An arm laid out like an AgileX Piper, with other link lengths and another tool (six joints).
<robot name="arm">
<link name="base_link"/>
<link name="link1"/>
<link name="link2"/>
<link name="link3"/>
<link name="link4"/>
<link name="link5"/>
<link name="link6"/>
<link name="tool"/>
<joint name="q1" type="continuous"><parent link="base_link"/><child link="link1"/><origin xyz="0 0 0.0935" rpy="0 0 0"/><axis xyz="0 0 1"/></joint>
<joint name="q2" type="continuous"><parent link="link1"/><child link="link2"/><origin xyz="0 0 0" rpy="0 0 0"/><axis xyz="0 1 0"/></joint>
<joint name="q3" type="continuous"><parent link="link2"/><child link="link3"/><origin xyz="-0.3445 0 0.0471" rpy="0 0 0"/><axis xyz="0 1 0"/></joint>
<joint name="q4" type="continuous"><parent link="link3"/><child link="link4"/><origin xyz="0.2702 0 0.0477" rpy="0 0 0"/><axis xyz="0.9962 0 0.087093"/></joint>
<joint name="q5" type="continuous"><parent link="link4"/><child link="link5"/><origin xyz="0 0 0" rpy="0 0 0"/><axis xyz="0 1 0"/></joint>
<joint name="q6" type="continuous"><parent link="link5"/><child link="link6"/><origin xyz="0.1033 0 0.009" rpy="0 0 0"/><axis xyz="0.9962 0 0.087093"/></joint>
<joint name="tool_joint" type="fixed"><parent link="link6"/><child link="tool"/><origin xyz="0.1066 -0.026 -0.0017" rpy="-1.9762 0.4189 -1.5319"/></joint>
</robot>
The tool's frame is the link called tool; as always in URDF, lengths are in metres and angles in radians. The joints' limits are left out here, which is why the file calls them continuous.
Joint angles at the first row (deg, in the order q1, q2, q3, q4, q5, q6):
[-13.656, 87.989, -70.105, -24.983, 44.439, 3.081]
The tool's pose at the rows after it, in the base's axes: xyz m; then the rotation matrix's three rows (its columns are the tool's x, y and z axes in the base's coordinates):
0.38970 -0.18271 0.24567; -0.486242 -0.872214 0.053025; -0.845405 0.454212 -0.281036; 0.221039 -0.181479 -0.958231
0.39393 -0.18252 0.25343; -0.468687 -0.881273 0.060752; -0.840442 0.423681 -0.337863; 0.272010 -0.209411 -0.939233
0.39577 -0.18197 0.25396; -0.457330 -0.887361 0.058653; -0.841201 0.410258 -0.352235; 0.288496 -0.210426 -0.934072
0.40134 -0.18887 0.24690; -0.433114 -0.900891 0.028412; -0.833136 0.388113 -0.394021; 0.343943 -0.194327 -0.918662
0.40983 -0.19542 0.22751; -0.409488 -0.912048 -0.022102; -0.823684 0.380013 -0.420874; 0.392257 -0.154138 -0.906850
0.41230 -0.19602 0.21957; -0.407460 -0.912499 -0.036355; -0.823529 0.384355 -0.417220; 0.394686 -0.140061 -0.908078
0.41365 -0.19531 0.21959; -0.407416 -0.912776 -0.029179; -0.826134 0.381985 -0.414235; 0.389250 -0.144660 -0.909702
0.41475 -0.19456 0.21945; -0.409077 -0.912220 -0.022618; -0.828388 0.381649 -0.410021; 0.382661 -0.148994 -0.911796
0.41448 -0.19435 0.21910; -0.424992 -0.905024 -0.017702; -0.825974 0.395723 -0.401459; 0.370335 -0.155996 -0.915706
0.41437 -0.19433 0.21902; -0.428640 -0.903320 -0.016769; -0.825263 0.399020 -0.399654; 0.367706 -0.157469 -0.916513
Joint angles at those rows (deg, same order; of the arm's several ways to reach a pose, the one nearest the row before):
[-11.340, 88.871, -70.104, -31.187, 44.665, 6.155]
[-9.955, 88.872, -70.106, -35.707, 44.610, 7.884]
[-9.580, 89.053, -70.105, -36.671, 44.610, 7.822]
[-9.608, 90.829, -70.106, -39.714, 44.535, 7.781]
[-9.608, 94.104, -70.105, -42.474, 44.587, 8.622]
[-9.607, 95.174, -70.105, -42.631, 44.532, 9.070]
[-9.607, 95.174, -70.106, -42.491, 44.115, 9.121]
[-9.606, 95.174, -70.105, -42.308, 43.752, 9.265]
[-9.607, 95.174, -70.107, -42.263, 43.694, 10.391]
[-9.607, 95.174, -70.104, -42.264, 43.693, 10.653]

